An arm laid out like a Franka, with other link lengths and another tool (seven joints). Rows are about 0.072 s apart.
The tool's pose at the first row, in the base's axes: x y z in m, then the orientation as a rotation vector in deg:
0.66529, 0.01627, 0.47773, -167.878, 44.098, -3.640
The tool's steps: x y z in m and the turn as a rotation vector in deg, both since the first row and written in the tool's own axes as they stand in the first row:
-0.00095, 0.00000, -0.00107, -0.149, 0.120, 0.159
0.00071, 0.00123, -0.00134, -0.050, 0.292, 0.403
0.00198, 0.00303, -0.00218, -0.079, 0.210, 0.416
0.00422, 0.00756, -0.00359, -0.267, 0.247, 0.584
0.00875, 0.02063, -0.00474, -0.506, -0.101, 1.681
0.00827, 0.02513, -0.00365, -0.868, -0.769, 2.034
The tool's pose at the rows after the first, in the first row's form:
0.66439, 0.01663, 0.47878, -167.977, 44.386, -3.748
0.66522, 0.01473, 0.47892, -167.817, 44.741, -4.017
0.66539, 0.01246, 0.47956, -167.824, 44.756, -3.885
0.66503, 0.00730, 0.48045, -167.939, 45.056, -3.856
0.66253, -0.00634, 0.48010, -167.637, 46.669, -3.162
0.65999, -0.00989, 0.47848, -167.691, 47.181, -2.013

